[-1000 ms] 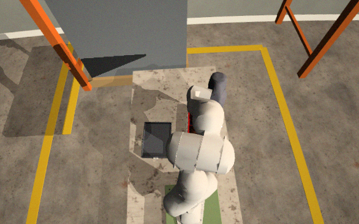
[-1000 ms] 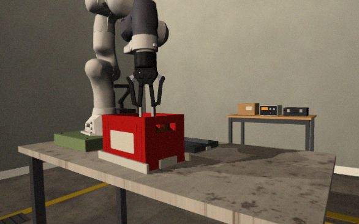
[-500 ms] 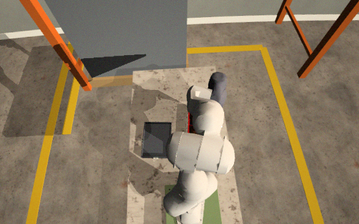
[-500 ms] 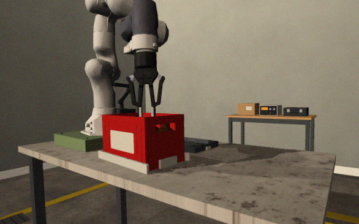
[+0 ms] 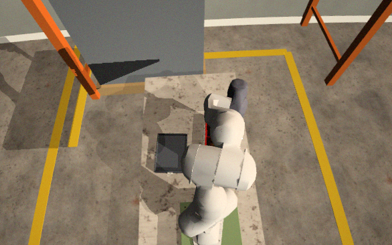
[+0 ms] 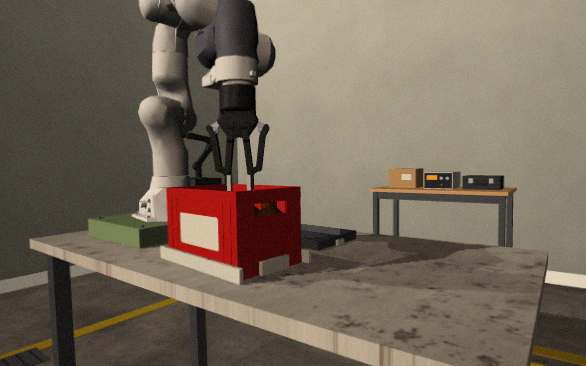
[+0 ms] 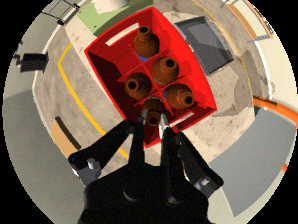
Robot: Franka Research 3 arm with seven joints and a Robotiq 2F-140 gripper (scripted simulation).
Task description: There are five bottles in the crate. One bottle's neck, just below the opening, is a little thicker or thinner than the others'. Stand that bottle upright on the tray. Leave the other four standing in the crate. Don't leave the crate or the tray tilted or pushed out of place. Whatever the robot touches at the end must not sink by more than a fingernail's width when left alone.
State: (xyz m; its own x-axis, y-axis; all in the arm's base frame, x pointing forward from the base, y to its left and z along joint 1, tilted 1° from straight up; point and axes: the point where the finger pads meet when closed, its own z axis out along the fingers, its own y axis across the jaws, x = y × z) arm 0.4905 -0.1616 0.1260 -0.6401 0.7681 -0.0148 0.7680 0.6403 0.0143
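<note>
My gripper is now 80 mm past the brown bottle, 80 mm above it and 10 mm to the right of it. The rest, counted from my hand: dark tray (350 mm to the left, 160 mm below, 90 mm behind); then red crate (90 mm below, 80 mm behind, 50 mm to the left).
</note>
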